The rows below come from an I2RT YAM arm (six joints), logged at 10 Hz.
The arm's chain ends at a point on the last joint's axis. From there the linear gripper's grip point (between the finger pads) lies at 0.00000 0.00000 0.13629 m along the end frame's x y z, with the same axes.
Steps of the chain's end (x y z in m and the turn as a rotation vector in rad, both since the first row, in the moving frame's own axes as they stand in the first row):
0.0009 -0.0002 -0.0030 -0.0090 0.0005 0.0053
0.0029 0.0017 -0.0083 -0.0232 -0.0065 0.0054
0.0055 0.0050 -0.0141 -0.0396 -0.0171 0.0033
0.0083 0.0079 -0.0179 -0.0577 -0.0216 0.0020
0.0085 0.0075 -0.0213 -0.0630 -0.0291 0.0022
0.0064 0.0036 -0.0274 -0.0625 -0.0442 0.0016
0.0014 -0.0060 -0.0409 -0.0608 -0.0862 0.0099
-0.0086 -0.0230 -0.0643 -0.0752 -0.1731 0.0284
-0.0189 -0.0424 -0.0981 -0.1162 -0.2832 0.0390
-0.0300 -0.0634 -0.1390 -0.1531 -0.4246 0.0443
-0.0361 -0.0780 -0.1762 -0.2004 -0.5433 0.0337
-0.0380 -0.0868 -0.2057 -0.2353 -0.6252 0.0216
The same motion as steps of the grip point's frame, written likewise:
0.0010 0.0010 -0.0030 -0.0090 0.0005 0.0053
0.0020 0.0049 -0.0083 -0.0232 -0.0065 0.0054
0.0032 0.0104 -0.0142 -0.0396 -0.0171 0.0033
0.0054 0.0158 -0.0182 -0.0577 -0.0216 0.0020
0.0045 0.0161 -0.0216 -0.0630 -0.0291 0.0022
0.0004 0.0121 -0.0278 -0.0625 -0.0442 0.0016
-0.0104 0.0022 -0.0417 -0.0608 -0.0862 0.0099
-0.0322 -0.0131 -0.0667 -0.0752 -0.1731 0.0284
-0.0572 -0.0276 -0.1044 -0.1162 -0.2832 0.0390
-0.0864 -0.0445 -0.1526 -0.1531 -0.4246 0.0443
-0.1065 -0.0534 -0.1984 -0.2004 -0.5433 0.0337
-0.1173 -0.0580 -0.2350 -0.2353 -0.6252 0.0216

